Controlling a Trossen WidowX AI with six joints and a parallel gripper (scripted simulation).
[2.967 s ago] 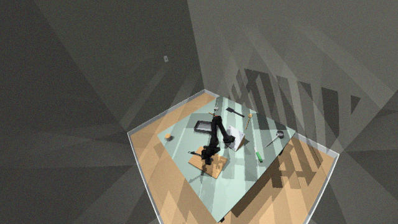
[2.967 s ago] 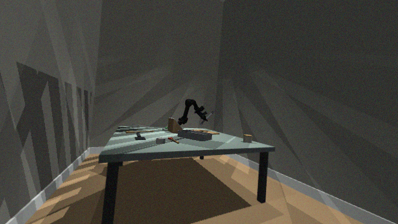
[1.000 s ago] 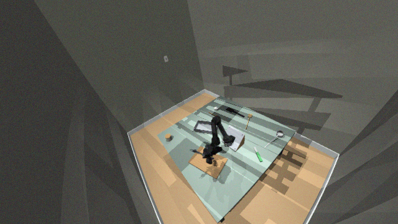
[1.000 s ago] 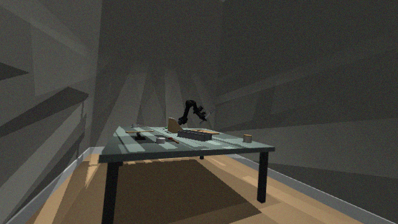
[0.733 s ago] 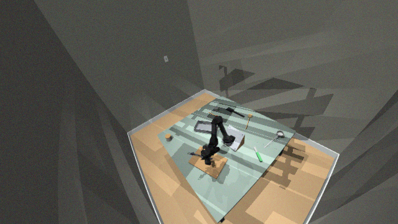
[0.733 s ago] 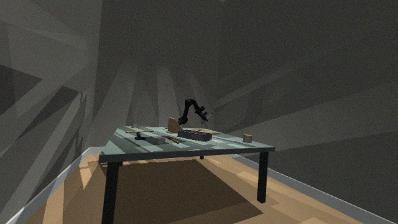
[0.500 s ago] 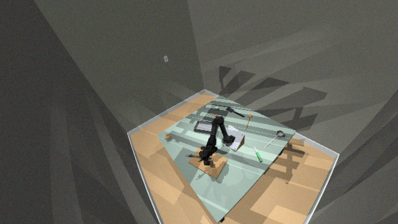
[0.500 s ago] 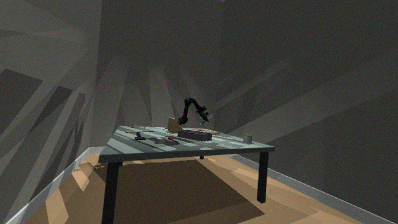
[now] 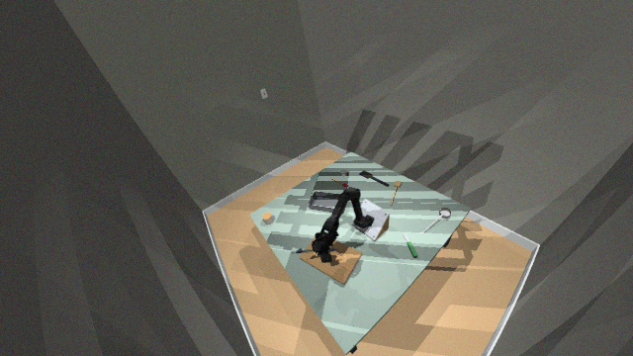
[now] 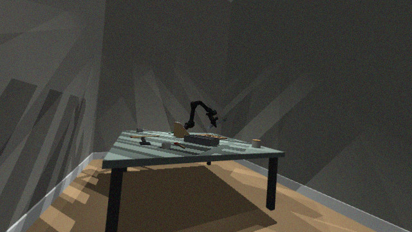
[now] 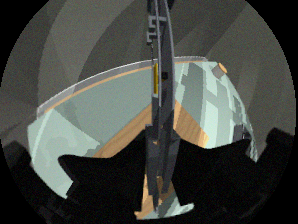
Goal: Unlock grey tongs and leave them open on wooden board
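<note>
Right now the wooden board is 1 cm behind my gripper tip, 8 cm to the right of it and 12 cm below it. The rest, counted from my gripper tip: black spatula (26 cm ahead, 91 cm to the right, 13 cm below); then green-handled tool (35 cm behind, 49 cm to the right, 12 cm below); then roasting tin (35 cm ahead, 41 cm to the right, 10 cm below).
</note>
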